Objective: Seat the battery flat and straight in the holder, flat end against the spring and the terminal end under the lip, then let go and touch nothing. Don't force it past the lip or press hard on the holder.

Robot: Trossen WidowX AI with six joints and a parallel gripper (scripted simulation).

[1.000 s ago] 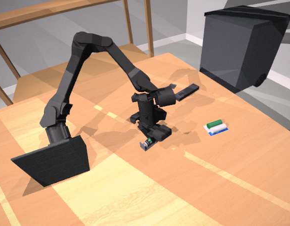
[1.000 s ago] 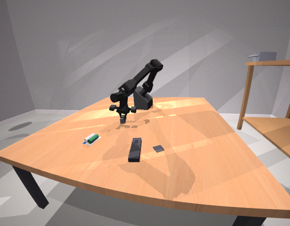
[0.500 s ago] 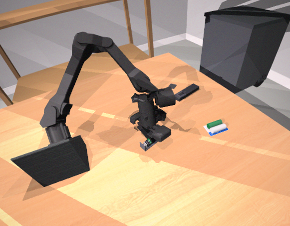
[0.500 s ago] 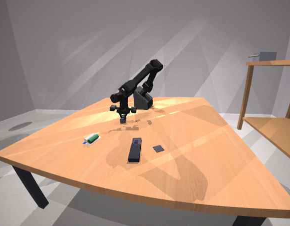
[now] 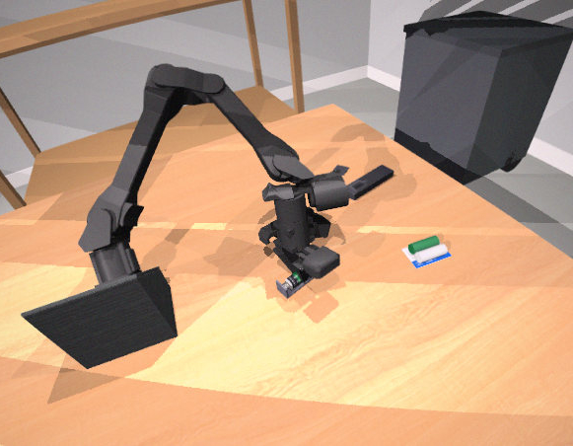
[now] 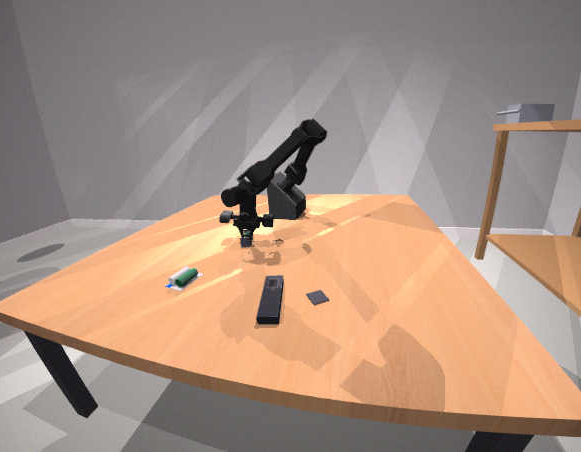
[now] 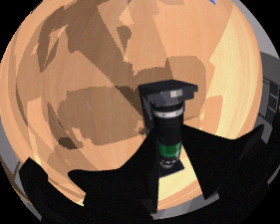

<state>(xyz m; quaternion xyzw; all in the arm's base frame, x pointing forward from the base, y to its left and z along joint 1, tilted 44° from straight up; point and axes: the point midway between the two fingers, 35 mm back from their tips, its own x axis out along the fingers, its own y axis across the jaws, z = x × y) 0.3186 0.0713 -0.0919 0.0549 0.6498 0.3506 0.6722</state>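
My gripper tip is 1 cm below the battery. Also, from my gripper tip: dark square 24 cm ahead, 34 cm to the left, 1 cm below; blue-white card 28 cm ahead, 3 cm to the right; black bar 28 cm ahead, 24 cm to the left, 1 cm above.
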